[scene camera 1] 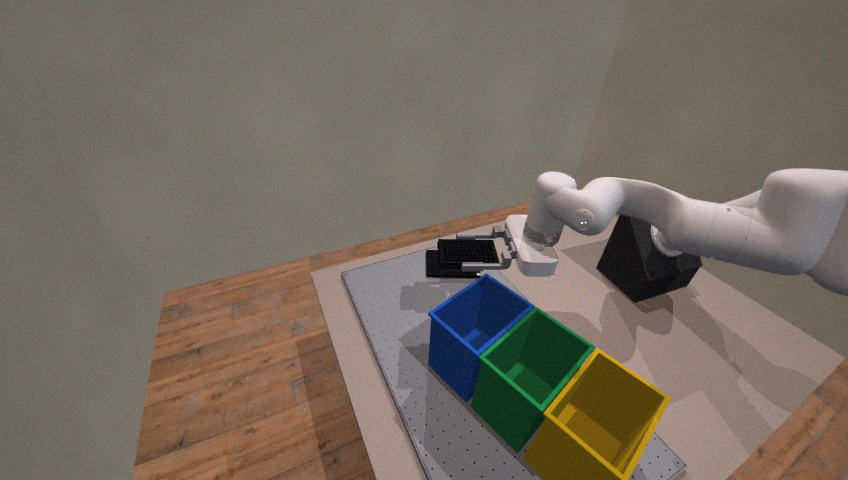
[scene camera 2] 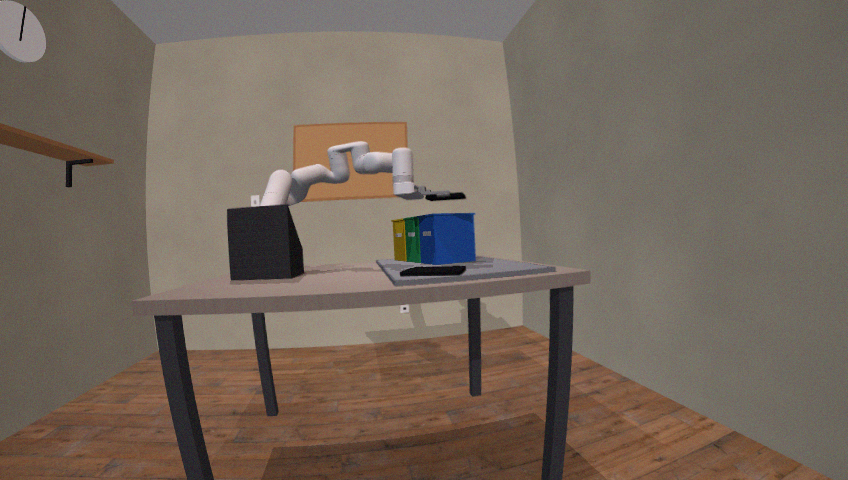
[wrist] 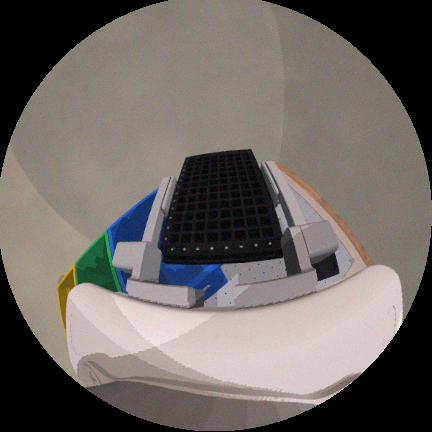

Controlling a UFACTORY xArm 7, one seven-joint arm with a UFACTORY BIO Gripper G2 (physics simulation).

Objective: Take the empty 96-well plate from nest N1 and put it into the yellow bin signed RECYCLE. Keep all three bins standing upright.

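Where they show: end effector, tool point: (scene camera 1: 468, 251) (scene camera 2: 445, 195) (wrist: 218, 188); arm's base, origin of the base link: (scene camera 2: 264, 230).
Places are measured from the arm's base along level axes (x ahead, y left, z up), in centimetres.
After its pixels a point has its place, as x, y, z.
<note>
My gripper (scene camera 1: 476, 251) {64.7, 3.3, 8.5} (wrist: 221, 182) {64.7, 3.3, 8.5} is shut on the black 96-well plate (scene camera 1: 467, 251) {65.1, 3.3, 8.7} (scene camera 2: 447, 196) (wrist: 222, 205) {63.1, 3.5, 8.1}, one finger along each long side. The plate is roughly level, high above the table and above the height of the bin rims. The yellow bin (scene camera 1: 618, 398) {46.1, 35.3, -4.7} (scene camera 2: 398, 240) {46.0, 34.8, -6.6} (wrist: 65, 295) {57.3, 46.3, 0.1} stands upright at the end of the row, beyond the green bin (scene camera 1: 511, 404) {66.6, 31.6, -3.0} (scene camera 2: 411, 237) {52.0, 22.7, -5.5} (wrist: 96, 262) {66.2, 31.9, -1.4} and the blue bin (scene camera 1: 447, 350) {73.5, 17.6, -4.2} (scene camera 2: 447, 239) {65.1, 7.6, -6.7} (wrist: 135, 225) {72.2, 19.6, -1.0}, both upright. The black nest (scene camera 1: 437, 271) {64.6, -15.9, -14.1} (scene camera 2: 433, 271) {58.2, -25.1, -14.3} lies low on the board, partly hidden by the plate in scene camera 1.
The bins and the nest stand on a grey perforated board (scene camera 1: 380, 333) {85.0, 1.5, -15.4} (scene camera 2: 511, 268) {80.7, -19.6, -15.4}. The black robot base block (scene camera 1: 636, 267) {11.6, 3.9, -6.7} (scene camera 2: 258, 243) {1.5, -8.6, -4.7} stands on the table (scene camera 1: 702, 333) {1.0, 22.7, -16.7} (scene camera 2: 345, 291) {37.3, -37.1, -16.7}. The blue bin is the one nearest the gripper; the green bin stands between it and the yellow one.
</note>
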